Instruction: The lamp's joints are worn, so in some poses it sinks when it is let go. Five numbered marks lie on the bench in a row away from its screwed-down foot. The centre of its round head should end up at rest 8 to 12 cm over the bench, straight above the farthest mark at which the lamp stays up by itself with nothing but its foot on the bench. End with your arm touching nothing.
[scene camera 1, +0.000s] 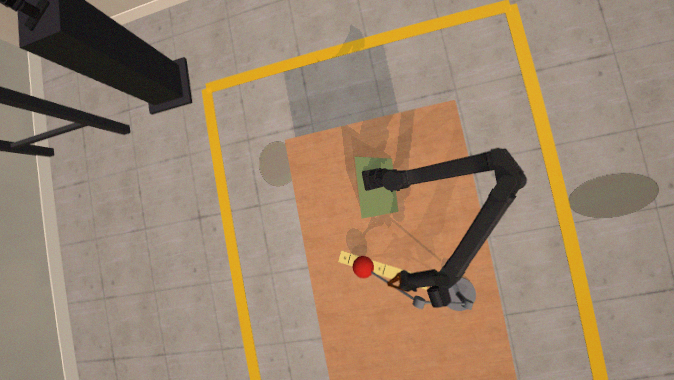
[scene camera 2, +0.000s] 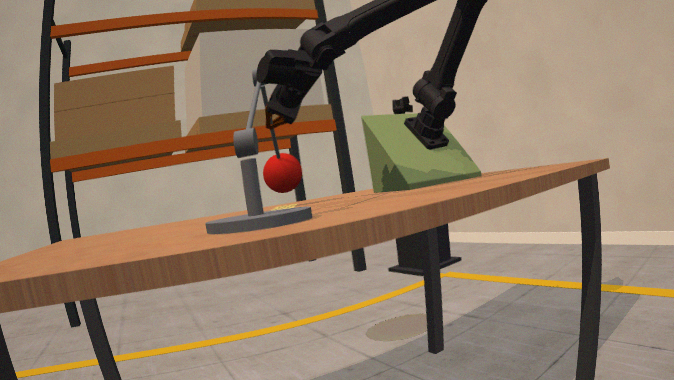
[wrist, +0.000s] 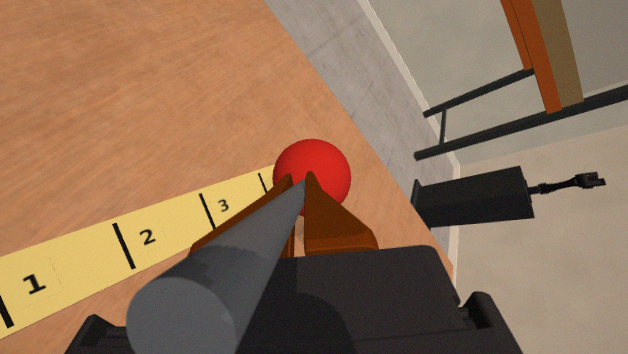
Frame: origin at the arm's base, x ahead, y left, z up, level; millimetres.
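Seen in the pictures: gripper, fingertip midpoint: (scene camera 1: 388, 284) (scene camera 2: 269, 126) (wrist: 300, 180); arm's base, link origin: (scene camera 1: 372, 179) (scene camera 2: 425, 134).
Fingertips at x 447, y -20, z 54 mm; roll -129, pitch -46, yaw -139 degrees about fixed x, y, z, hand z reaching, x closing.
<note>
Offsets run from my fingertips to a thing's top centre. "pt": to the spot under its first point.
The lamp's round red head @[pt dz -59, dx -67, dy -93 mm] (scene camera 1: 363, 267) (scene camera 2: 282, 173) (wrist: 320, 155) hangs above the bench on a thin grey rod (scene camera 1: 380, 276) (scene camera 2: 276, 145) (wrist: 240, 255). My gripper (scene camera 1: 392, 283) (scene camera 2: 271, 125) (wrist: 300, 180) is shut on this rod, between the head and the upper joint. The grey round foot @[pt dz -178, dx +144, dy +338 mm] (scene camera 1: 462, 290) (scene camera 2: 225, 226) stands on the bench. The yellow strip @[dz -192, dx -3, dy -10 mm] (scene camera 1: 392, 271) (scene camera 2: 284, 206) (wrist: 90, 250) carries the marks; 1, 2 and 3 are readable in the wrist view. The head covers part of the strip near its far end in scene camera 1 and hides that end in the wrist view.
The wooden bench (scene camera 1: 410, 345) (scene camera 2: 150, 265) (wrist: 125, 75) carries a green sloped block (scene camera 1: 380, 202) (scene camera 2: 415, 155) under my arm's base. My arm reaches over the lamp's foot, with its wrist close to the lamp's upper joint. An orange shelf rack (scene camera 2: 200, 143) stands beyond the bench.
</note>
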